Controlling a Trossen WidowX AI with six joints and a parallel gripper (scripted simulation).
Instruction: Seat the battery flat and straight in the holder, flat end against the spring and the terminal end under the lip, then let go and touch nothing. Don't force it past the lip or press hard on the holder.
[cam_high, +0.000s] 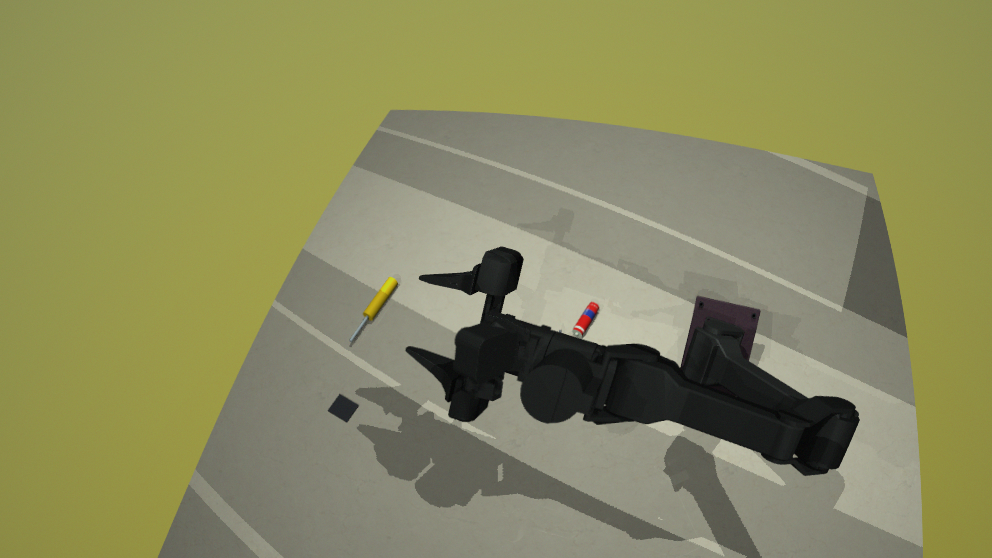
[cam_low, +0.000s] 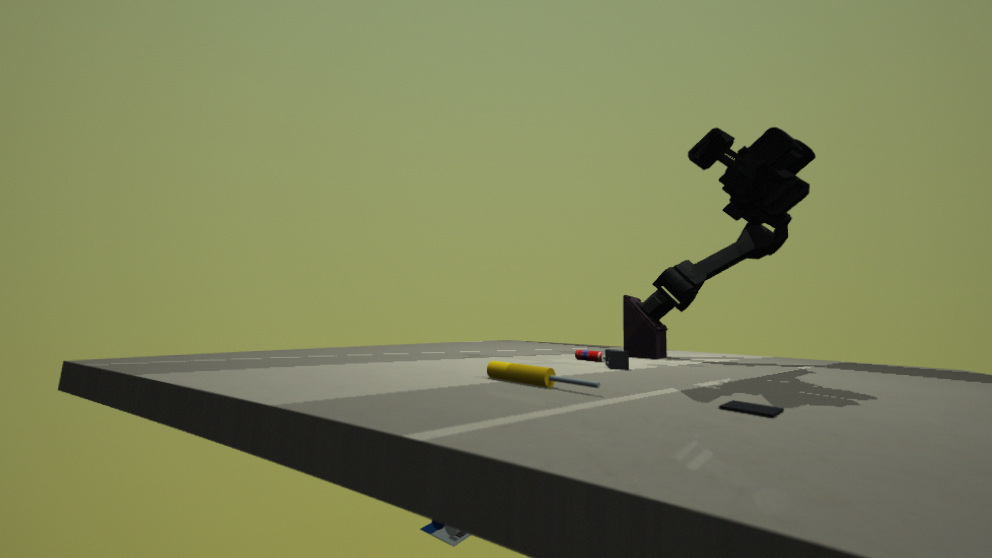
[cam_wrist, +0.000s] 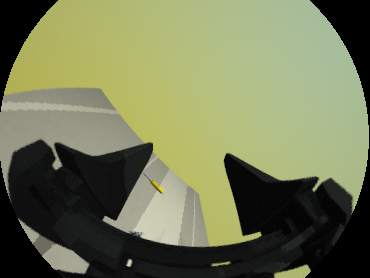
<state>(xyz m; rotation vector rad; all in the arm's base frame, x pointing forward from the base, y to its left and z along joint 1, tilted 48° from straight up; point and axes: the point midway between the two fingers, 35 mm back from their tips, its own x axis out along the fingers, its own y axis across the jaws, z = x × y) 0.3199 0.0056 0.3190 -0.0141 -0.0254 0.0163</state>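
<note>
Right now my gripper tip is 100 mm past the battery, 280 mm to the left of it and 340 mm above it. Also, from my gripper tip: yellow-handled screwdriver: 270 mm ahead, 160 mm to the right, 340 mm below; then flat black square: 220 mm ahead, 30 mm to the left, 340 mm below.
</note>
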